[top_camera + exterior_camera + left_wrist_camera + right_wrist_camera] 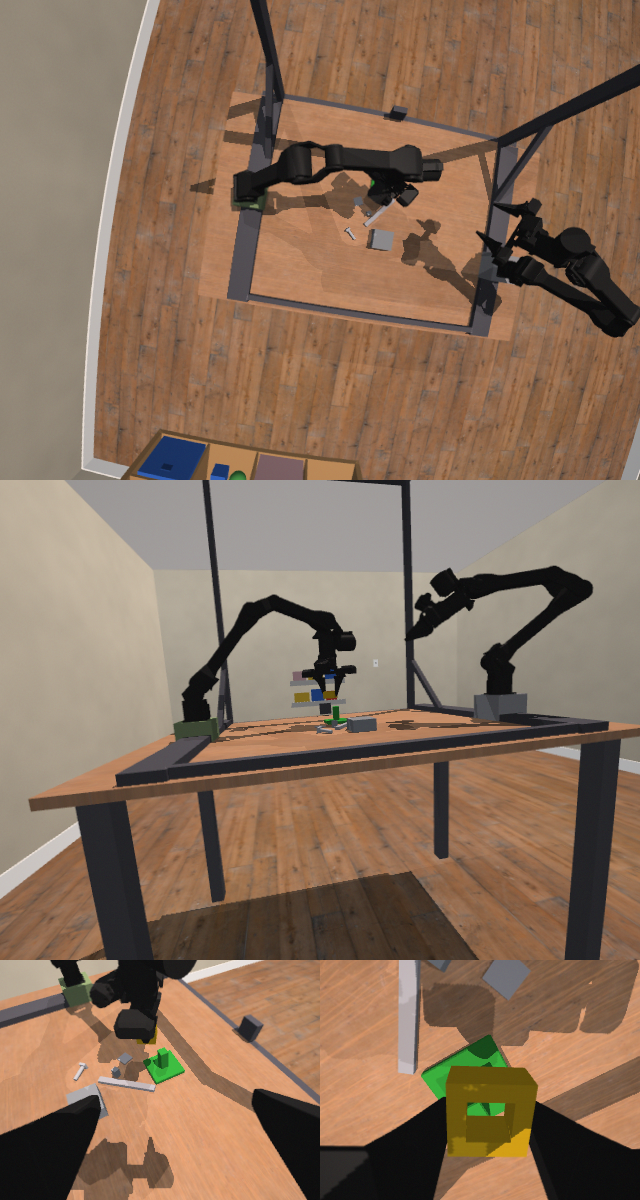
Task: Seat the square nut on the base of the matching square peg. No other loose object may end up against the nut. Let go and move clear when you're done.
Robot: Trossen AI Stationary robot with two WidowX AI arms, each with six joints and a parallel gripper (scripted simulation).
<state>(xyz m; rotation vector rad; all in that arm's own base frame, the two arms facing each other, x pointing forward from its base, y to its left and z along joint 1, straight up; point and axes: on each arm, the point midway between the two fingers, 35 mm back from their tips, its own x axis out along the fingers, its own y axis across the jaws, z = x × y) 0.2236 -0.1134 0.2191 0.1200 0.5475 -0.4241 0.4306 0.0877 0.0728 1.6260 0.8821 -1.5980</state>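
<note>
My right gripper is now 13 cm above the long grey bar, 7 cm short of it and 4 cm to the right of it. Also, from my right hand: tiny grey cube 12 cm below, 9 cm ahead; then flat grey plate 13 cm below, 6 cm ahead, 5 cm to the right; then grey block 17 cm ahead, 12 cm below, 7 cm to the left.
</note>
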